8 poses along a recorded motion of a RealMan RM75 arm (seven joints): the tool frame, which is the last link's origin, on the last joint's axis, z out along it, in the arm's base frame.
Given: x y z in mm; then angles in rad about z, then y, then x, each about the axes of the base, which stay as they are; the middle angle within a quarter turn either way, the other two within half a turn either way.
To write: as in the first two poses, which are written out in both.
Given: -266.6, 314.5, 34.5, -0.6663, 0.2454, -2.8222
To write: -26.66, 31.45, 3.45, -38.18, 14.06, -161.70
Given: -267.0, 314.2, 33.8, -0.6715, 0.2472, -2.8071
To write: -26.70, 31.42, 3.38, -38.47, 14.16, -160.83
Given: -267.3, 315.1, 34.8, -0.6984, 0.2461, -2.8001
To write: -26.73, 31.51, 3.48, -40.02, 14.10, -160.43
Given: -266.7, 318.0, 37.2, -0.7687, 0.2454, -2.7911
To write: -26.67, 31.80, 3.72, -44.04, 14.06, -159.92
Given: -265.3, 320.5, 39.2, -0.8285, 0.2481, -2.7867
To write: -26.53, 32.05, 3.92, -47.47, 14.22, -159.67
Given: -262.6, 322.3, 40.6, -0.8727, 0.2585, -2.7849
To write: -26.26, 32.23, 4.06, -50.00, 14.81, -159.56
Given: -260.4, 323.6, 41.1, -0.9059, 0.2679, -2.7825
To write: -26.04, 32.36, 4.11, -51.90, 15.35, -159.43
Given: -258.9, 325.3, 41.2, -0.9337, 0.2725, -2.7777
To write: -25.89, 32.53, 4.12, -53.50, 15.61, -159.15
